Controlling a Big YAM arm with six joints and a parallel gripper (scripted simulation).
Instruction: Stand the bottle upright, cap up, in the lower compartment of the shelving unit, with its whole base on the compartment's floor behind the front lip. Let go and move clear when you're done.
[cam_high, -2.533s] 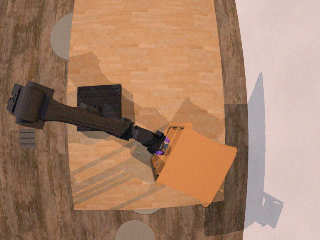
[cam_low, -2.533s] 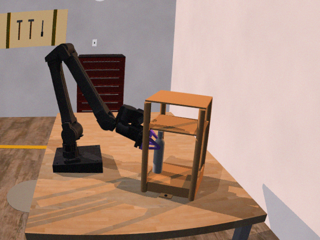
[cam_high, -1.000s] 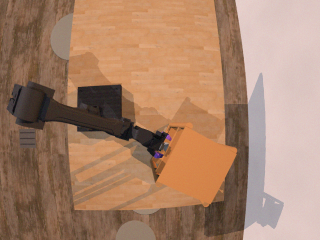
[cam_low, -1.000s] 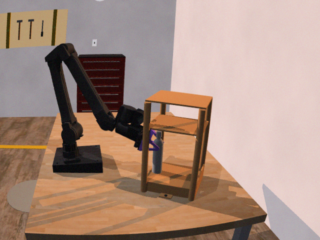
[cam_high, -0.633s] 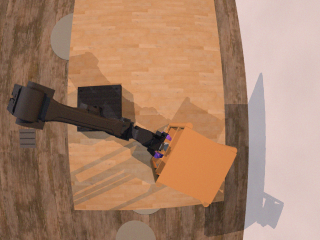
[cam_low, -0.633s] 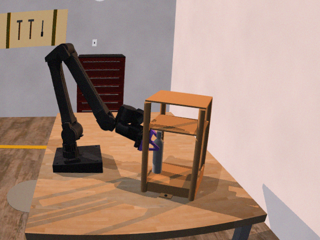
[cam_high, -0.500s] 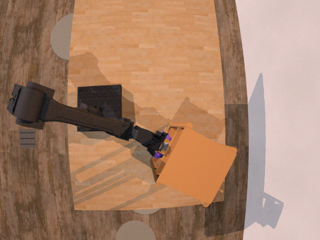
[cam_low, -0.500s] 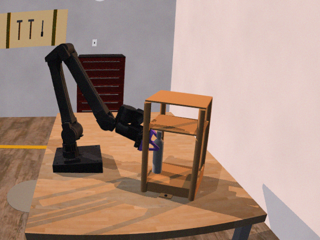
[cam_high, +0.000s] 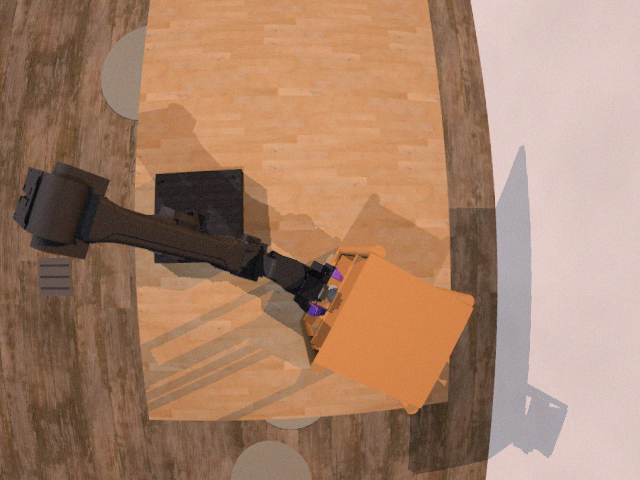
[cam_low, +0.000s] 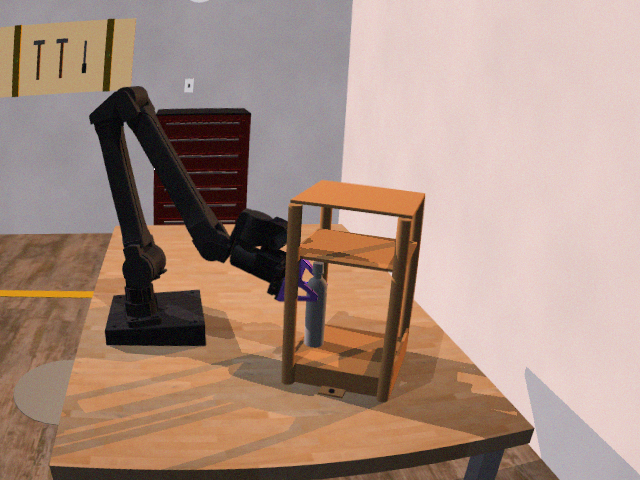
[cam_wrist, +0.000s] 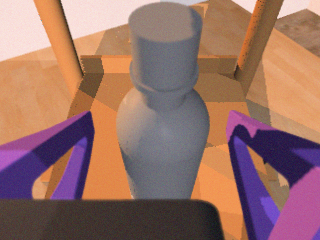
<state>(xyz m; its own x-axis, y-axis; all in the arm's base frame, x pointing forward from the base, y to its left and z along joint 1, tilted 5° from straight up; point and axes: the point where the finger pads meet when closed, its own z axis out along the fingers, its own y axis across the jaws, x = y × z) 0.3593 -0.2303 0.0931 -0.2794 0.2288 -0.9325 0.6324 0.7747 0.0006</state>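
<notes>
Right now the grey bottle is right at my hand. The rest, counted from my hand: shelving unit: 60 mm ahead, 50 mm to the right, 20 mm above.
</notes>
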